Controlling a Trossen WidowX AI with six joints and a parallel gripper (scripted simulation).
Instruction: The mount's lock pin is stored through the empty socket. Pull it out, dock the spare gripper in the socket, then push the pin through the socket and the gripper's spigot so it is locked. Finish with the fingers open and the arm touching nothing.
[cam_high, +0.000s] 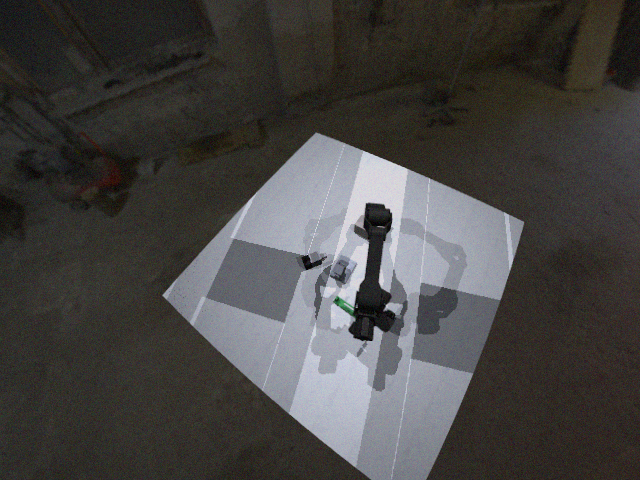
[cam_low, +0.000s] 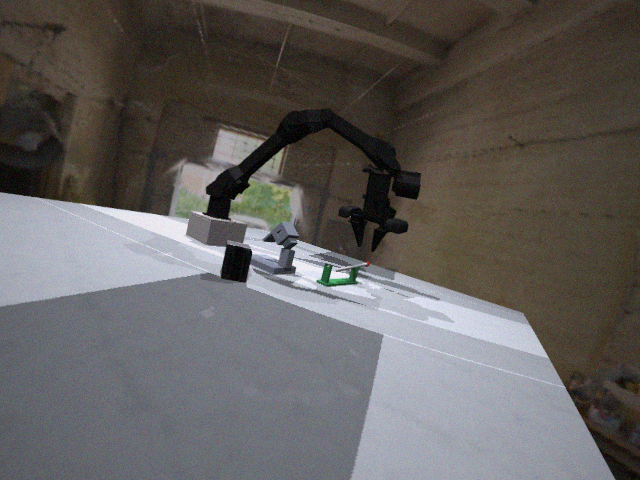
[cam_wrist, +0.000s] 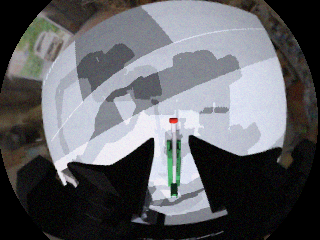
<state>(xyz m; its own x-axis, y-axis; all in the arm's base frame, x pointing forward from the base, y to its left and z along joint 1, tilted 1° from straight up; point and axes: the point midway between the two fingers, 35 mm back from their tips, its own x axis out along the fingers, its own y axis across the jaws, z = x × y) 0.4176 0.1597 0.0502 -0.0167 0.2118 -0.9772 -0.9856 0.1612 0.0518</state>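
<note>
Now: gripper tip 10 cm to the left of the green cradle, 7 cm above it and 1 cm past it. The rest, counted from my gripper tip: grey mount (20 cm to the right, 14 cm behind, 4 cm below); then black spare gripper (33 cm to the right, 14 cm behind, 6 cm below).
</note>
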